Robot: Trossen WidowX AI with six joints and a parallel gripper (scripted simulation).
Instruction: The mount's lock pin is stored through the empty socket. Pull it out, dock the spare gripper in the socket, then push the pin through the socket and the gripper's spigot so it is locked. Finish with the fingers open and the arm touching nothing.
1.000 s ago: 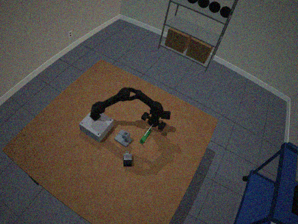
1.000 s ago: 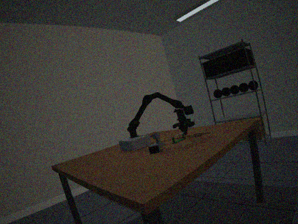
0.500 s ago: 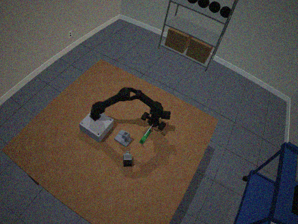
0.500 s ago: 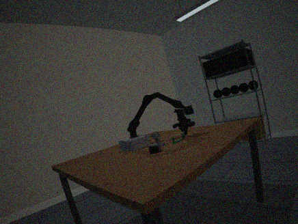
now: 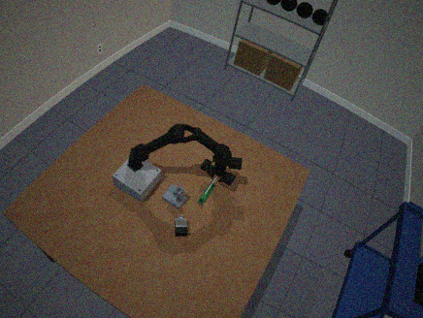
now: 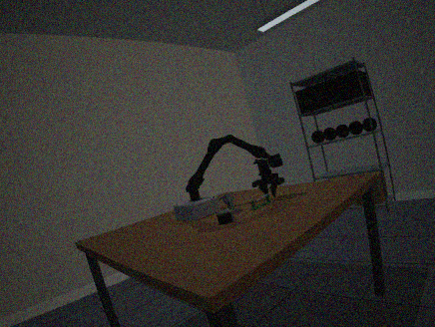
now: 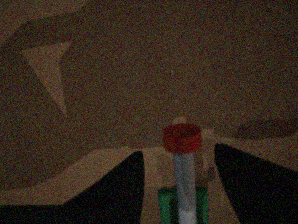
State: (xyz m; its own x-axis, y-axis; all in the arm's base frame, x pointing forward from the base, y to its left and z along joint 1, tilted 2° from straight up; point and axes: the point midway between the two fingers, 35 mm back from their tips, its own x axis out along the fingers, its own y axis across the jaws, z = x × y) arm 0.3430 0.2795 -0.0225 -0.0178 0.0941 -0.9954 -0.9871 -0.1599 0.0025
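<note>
My gripper tip is now 2 cm short of the green holder and 10 cm to the left of it. The rest, counted from my gripper tip: spare gripper 5 cm ahead, 34 cm to the right; socket mount 8 cm behind, 24 cm to the right, 3 cm above.
</note>
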